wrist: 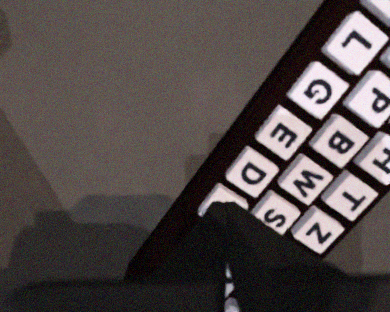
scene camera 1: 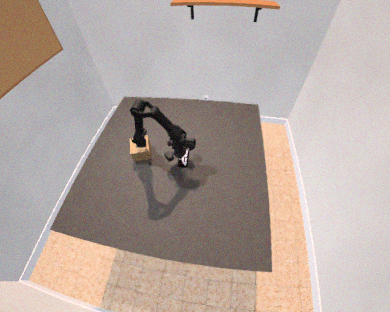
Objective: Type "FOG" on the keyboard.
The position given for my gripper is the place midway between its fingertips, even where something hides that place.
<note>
I see my gripper (wrist: 222,212) and a keyboard (wrist: 181,217).
</note>
